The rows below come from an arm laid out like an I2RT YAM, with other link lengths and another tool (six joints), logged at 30 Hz.
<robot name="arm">
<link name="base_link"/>
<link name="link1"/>
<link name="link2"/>
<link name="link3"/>
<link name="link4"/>
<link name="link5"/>
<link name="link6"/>
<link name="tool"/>
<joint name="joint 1" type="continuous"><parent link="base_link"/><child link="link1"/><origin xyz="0 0 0.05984"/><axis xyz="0 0 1"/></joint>
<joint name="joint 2" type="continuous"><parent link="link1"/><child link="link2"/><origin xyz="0.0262 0.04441 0.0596"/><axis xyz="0 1 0"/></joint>
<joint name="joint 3" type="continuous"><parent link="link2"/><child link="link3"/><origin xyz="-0.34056 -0.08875 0"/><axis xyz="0 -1 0"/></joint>
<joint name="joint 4" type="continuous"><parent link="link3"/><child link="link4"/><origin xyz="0.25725 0.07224 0.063"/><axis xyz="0 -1 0"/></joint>
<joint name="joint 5" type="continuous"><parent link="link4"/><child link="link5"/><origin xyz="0.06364 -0.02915 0.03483"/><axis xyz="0 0 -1"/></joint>
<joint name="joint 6" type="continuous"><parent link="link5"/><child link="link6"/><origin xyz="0.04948 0 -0.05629"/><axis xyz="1 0 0"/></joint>
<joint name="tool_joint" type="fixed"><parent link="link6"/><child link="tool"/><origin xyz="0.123 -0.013 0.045" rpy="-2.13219 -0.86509 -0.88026"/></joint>
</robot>
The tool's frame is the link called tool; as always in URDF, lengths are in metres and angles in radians. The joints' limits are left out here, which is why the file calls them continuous.
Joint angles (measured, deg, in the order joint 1, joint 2, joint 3, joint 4, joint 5, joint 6), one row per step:
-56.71 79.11 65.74 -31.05 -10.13 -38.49
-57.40 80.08 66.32 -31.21 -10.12 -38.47
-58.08 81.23 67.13 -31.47 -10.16 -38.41
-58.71 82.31 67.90 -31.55 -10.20 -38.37
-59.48 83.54 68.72 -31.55 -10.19 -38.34
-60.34 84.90 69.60 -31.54 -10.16 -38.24
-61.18 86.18 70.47 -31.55 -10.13 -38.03
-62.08 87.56 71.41 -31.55 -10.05 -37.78
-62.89 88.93 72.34 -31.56 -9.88 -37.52
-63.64 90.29 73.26 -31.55 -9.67 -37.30
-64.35 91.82 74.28 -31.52 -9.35 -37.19
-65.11 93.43 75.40 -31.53 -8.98 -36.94
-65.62 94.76 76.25 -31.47 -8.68 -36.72
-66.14 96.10 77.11 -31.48 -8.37 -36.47
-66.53 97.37 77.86 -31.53 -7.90 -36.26
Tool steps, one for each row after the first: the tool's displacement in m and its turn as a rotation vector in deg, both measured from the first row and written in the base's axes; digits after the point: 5 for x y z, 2 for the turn. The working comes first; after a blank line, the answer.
Tool pose at each row, in the base's axes (x y z in m, rotation vector in deg; the steps are taken from these numbers as rounded here):
0.26210 -0.31418 0.31010 157.54 -67.64 32.57
0.26056 -0.32095 0.30761 157.38 -68.79 31.86
0.25954 -0.32838 0.30532 157.29 -69.98 31.16
0.25874 -0.33571 0.30364 157.10 -70.99 30.70
0.25729 -0.34449 0.30138 156.77 -72.21 30.16
0.25532 -0.35429 0.29855 156.37 -73.67 29.56
0.25301 -0.36380 0.29598 155.92 -75.23 29.07
0.25019 -0.37415 0.29305 155.38 -76.96 28.53
0.24745 -0.38419 0.28985 154.82 -78.63 27.92
0.24480 -0.39398 0.28650 154.24 -80.18 27.29
0.24236 -0.40447 0.28238 153.65 -81.59 26.48
0.23930 -0.41568 0.27803 152.93 -83.28 25.65
0.23741 -0.42435 0.27388 152.43 -84.54 24.98
0.23520 -0.43293 0.26935 151.94 -85.89 24.24
0.23318 -0.44053 0.26421 151.46 -87.11 23.26

-0.00154 -0.00677 -0.00249 0.47 0.30 -0.71
-0.00256 -0.01420 -0.00478 1.02 0.56 -1.41
-0.00336 -0.02153 -0.00646 1.39 0.72 -2.04
-0.00481 -0.03031 -0.00872 1.76 0.92 -2.84
-0.00678 -0.04011 -0.01155 2.20 1.12 -3.79
-0.00909 -0.04962 -0.01412 2.66 1.24 -4.80
-0.01191 -0.05997 -0.01705 3.15 1.37 -5.93
-0.01465 -0.07001 -0.02025 3.61 1.55 -7.04
-0.01730 -0.07980 -0.02360 4.02 1.76 -8.10
-0.01974 -0.09029 -0.02772 4.39 2.12 -9.10
-0.02280 -0.10150 -0.03207 4.82 2.45 -10.30
-0.02469 -0.11017 -0.03622 5.19 2.72 -11.17
-0.02690 -0.11875 -0.04075 5.63 3.01 -12.09
-0.02892 -0.12635 -0.04589 6.06 3.46 -12.95

